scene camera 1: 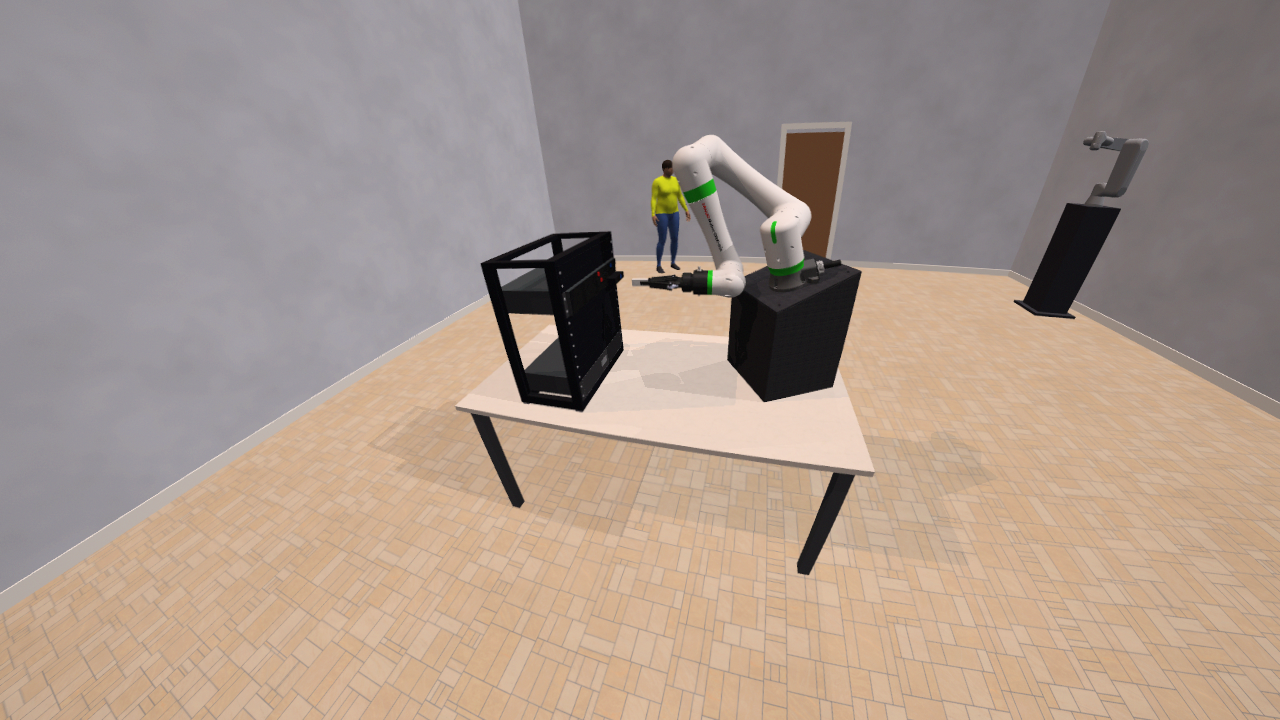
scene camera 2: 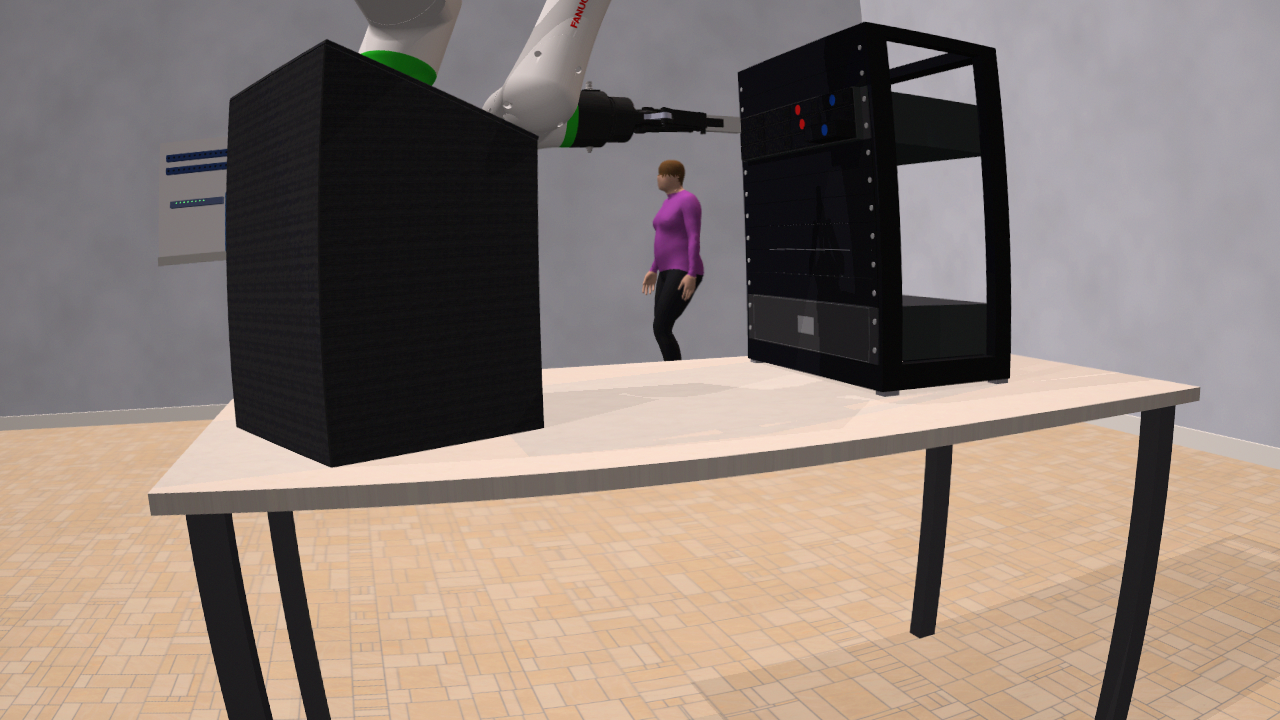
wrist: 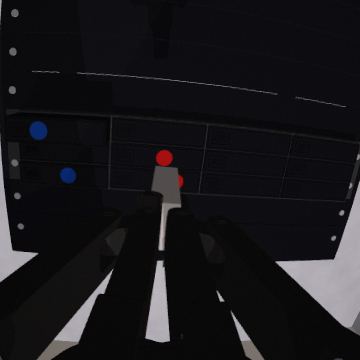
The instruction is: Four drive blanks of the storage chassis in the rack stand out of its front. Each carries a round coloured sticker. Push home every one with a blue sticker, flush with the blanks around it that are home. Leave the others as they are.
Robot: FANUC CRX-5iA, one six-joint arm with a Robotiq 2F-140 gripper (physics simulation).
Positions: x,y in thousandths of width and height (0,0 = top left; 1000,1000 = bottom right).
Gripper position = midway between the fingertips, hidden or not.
Observation:
In view: my gripper (scene camera 2: 577,174) and a black rack (scene camera 2: 643,187).
The black rack shows as well in scene camera 1 (scene camera 1: 452,398) and in the wrist view (wrist: 762,457). My gripper is seen too in scene camera 1 (scene camera 1: 494,392) and in the wrist view (wrist: 457,512).

